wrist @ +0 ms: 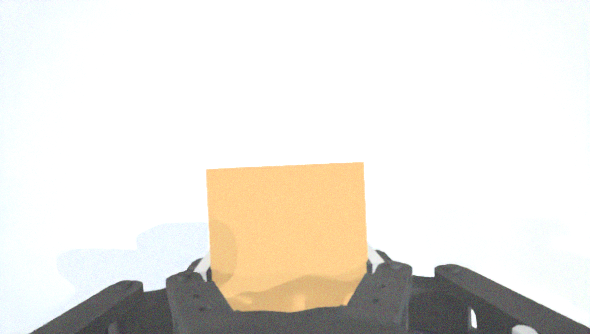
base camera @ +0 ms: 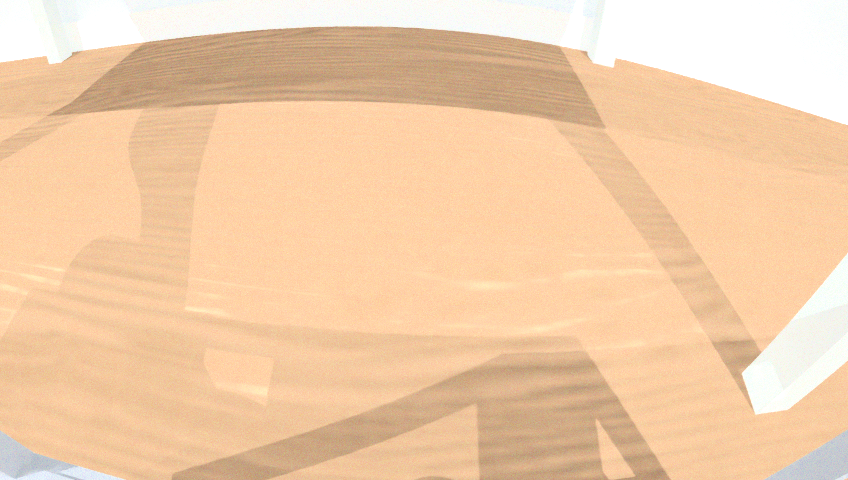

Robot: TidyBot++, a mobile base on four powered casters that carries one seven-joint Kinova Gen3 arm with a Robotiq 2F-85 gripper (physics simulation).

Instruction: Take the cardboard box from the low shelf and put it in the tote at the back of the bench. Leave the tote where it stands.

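Places are measured from the arm's base along level axes (x ahead, y left, z up), in metres.
Pixels of known places: gripper, fingertip midpoint: (wrist: 289, 263).
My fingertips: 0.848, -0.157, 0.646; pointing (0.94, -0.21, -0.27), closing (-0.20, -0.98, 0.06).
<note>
Ahead of a thing's pixels: the offset from my fingertips to its top centre, as dx, dy, dz. "spot": to the spot under its first point. Level surfaces: height alone.
The cardboard box @[-0.008, +0.002, +0.058] (wrist: 290, 225), a plain tan-orange block, stands at the lower middle of the wrist view. My gripper (wrist: 289, 263) is shut on it, with one dark finger against its left side and one against its right side. The lower end of the box is hidden behind the gripper's body. The tote, the bench top and the low shelf cannot be made out in the wrist view or the base camera view. The gripper does not show in the base camera view.
Behind the box is a bright white surface with a faint shadow at left. In the base camera view a wooden floor @[dz -1.043] (base camera: 386, 208) carries several shadows. A white leg @[spot: -0.580, -0.200, -0.965] (base camera: 791, 350) stands at the right, and two white posts (base camera: 56, 29) (base camera: 601, 32) stand at the back.
</note>
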